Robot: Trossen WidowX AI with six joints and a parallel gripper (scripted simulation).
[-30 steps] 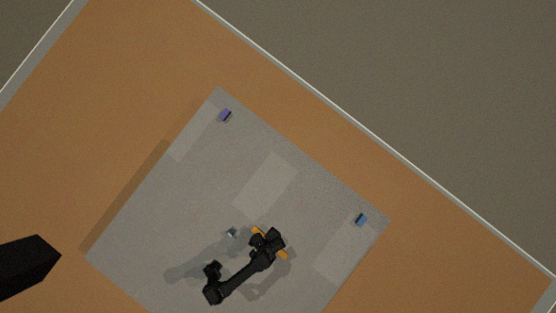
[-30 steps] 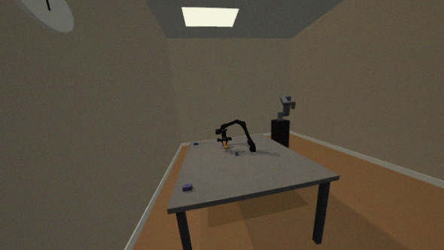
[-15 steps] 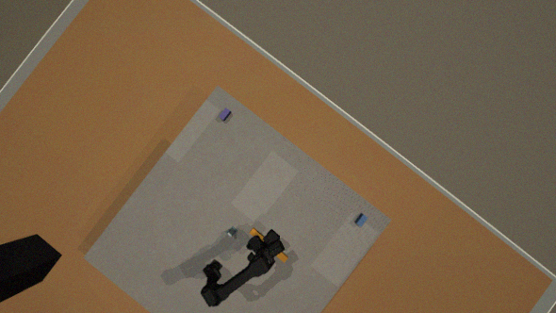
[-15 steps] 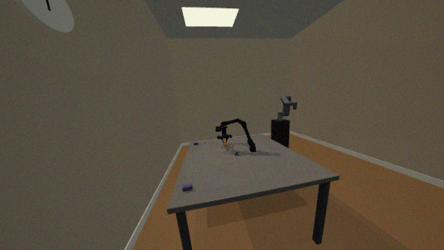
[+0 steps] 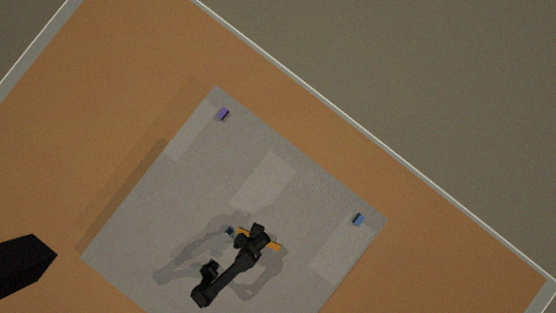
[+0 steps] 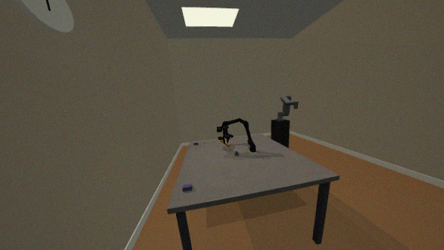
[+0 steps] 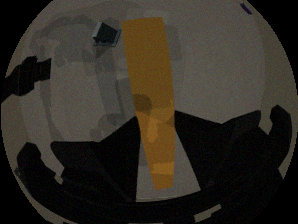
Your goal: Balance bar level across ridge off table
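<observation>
Right now my gripper tip is 3 cm to the left of the orange bar and 1 cm short of it. The rest, counted from my gripper tip: purple block: 57 cm to the left, 42 cm ahead, 10 cm below.
</observation>
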